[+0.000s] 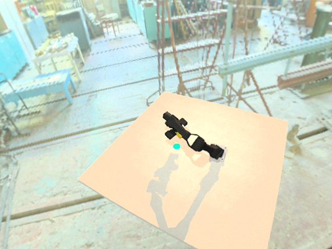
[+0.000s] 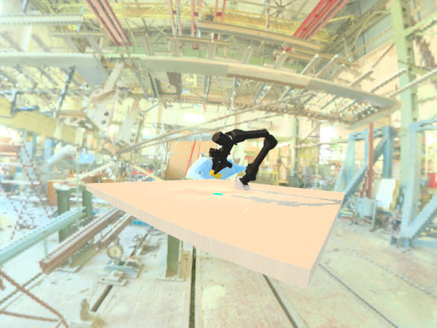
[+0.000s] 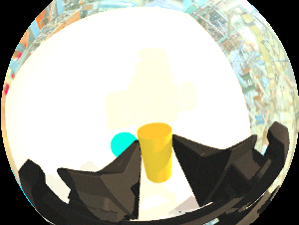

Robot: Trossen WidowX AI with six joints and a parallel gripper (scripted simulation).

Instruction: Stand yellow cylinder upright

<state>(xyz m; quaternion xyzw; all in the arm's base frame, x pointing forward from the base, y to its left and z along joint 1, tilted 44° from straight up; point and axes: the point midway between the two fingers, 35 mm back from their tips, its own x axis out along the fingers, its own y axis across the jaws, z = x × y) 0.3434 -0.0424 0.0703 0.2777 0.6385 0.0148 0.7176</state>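
My gripper tip is now 1 cm past the cyan circle, 3 cm to the right of it and 12 cm above it. Round my gripper tip: yellow tall cylinder 2 cm behind, 1 cm below.
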